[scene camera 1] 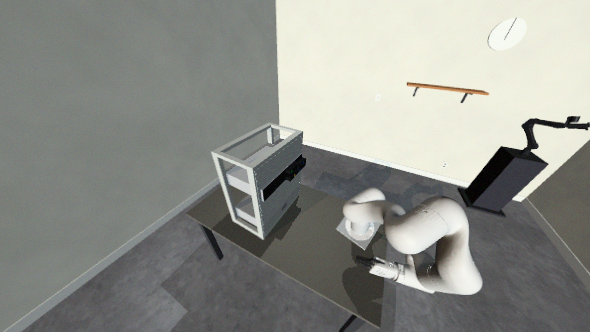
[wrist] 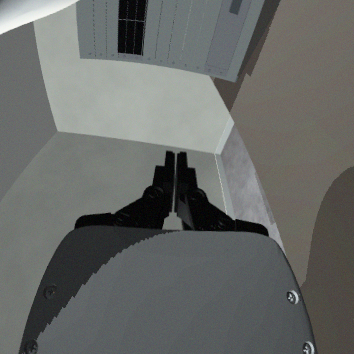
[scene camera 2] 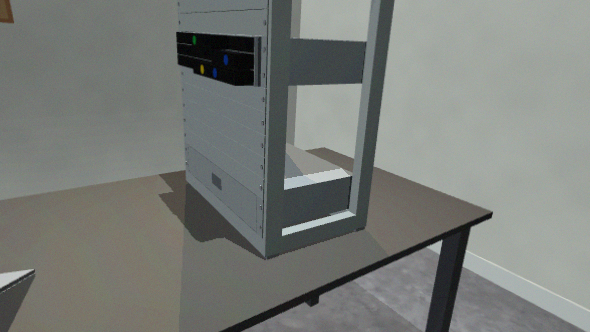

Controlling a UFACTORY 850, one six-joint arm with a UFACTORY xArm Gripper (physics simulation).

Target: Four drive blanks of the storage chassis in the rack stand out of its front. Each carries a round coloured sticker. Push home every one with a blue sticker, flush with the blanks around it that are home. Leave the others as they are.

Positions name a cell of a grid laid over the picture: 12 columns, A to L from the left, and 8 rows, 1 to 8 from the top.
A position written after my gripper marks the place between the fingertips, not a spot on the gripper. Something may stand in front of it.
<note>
I see my gripper (wrist: F4) and a grey rack (scene camera 2: E3).
The grey rack also shows in the wrist view (wrist: H2).
</note>
